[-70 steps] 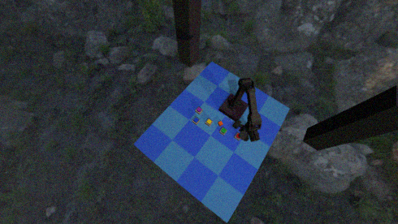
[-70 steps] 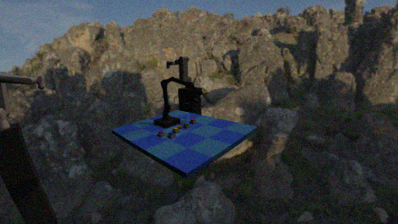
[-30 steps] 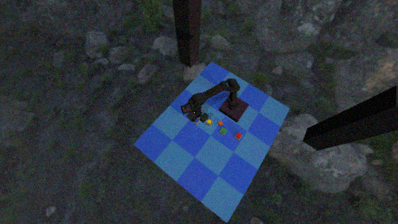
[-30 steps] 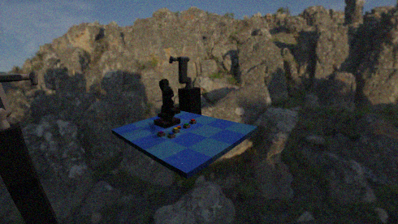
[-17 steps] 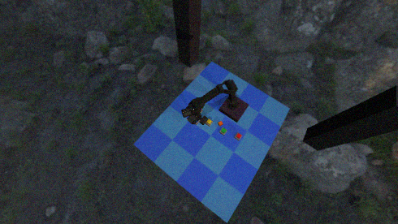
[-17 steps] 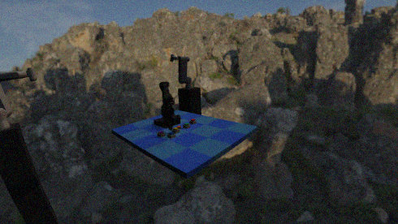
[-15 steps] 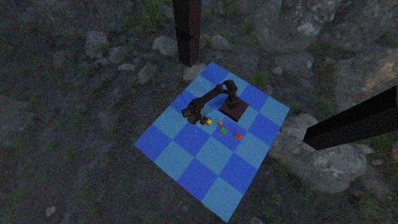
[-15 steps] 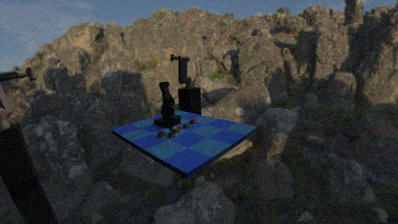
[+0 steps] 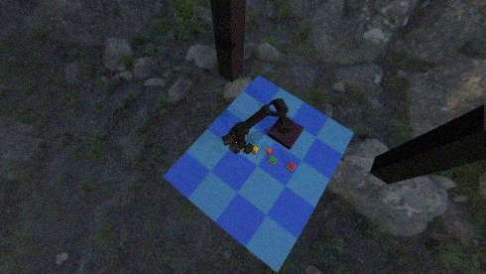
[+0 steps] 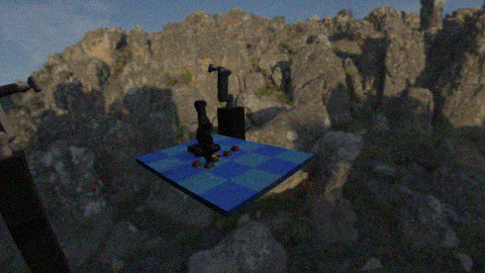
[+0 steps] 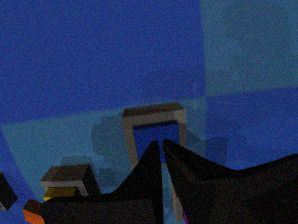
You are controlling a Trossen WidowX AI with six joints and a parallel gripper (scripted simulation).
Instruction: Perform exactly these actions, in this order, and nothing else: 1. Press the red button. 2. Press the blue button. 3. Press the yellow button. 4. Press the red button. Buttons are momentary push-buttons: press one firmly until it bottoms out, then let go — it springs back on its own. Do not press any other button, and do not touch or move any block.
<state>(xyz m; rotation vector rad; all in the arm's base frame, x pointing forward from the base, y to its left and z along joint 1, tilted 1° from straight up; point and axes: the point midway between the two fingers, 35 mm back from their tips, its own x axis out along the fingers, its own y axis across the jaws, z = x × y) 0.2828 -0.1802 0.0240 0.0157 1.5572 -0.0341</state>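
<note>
The blue button lies 10 mm below my gripper tip. Also, from my gripper tip: yellow button: 50 mm behind, 100 mm to the left; then magenta button: 90 mm behind, 30 mm to the right; then orange block: 100 mm behind, 180 mm to the left, 20 mm below.
</note>
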